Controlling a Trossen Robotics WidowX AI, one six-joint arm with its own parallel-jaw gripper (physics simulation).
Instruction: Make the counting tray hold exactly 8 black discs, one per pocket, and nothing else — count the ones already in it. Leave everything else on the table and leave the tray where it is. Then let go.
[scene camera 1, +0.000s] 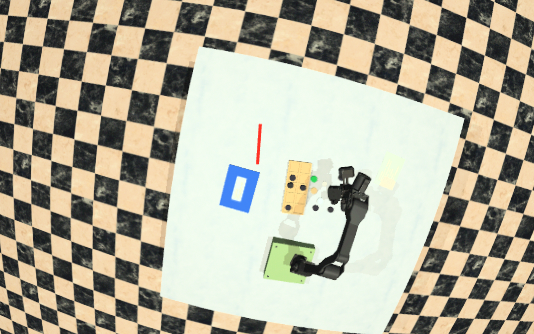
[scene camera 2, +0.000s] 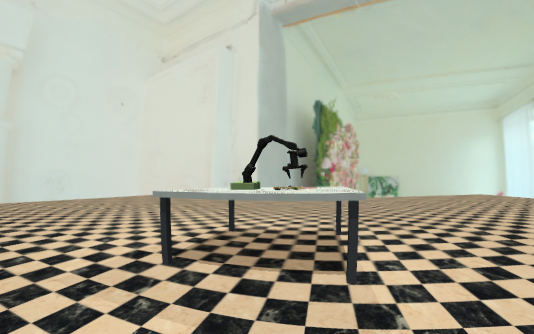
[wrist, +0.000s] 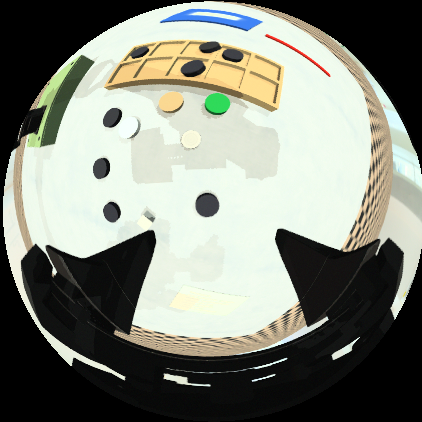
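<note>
The tan counting tray (scene camera 1: 300, 162) (wrist: 225, 75) holds several black discs: three in the far row (wrist: 140, 51) (wrist: 209, 47) (wrist: 232, 55) and one in the near row (wrist: 193, 68). Whether each lies flat within its pocket is unclear. Several loose black discs lie on the table: three at the left in the wrist view (wrist: 112, 117) (wrist: 101, 168) (wrist: 111, 212), and one (wrist: 207, 205) just ahead of the fingertips, hidden under the arm in scene camera 1. My gripper (scene camera 1: 341, 184) (scene camera 2: 295, 177) (wrist: 216, 236) is open and empty, above the table and to the right of the tray in scene camera 1.
Green (scene camera 1: 314, 178) (wrist: 217, 103), tan (scene camera 1: 314, 190) (wrist: 171, 102), cream (wrist: 190, 139) and white (wrist: 129, 128) discs lie near the tray. A small pale block (wrist: 146, 220), blue frame (scene camera 1: 230, 185) (wrist: 250, 24), red strip (scene camera 1: 259, 144), pale yellow patch (scene camera 1: 391, 171) and green base (scene camera 1: 280, 260) also show.
</note>
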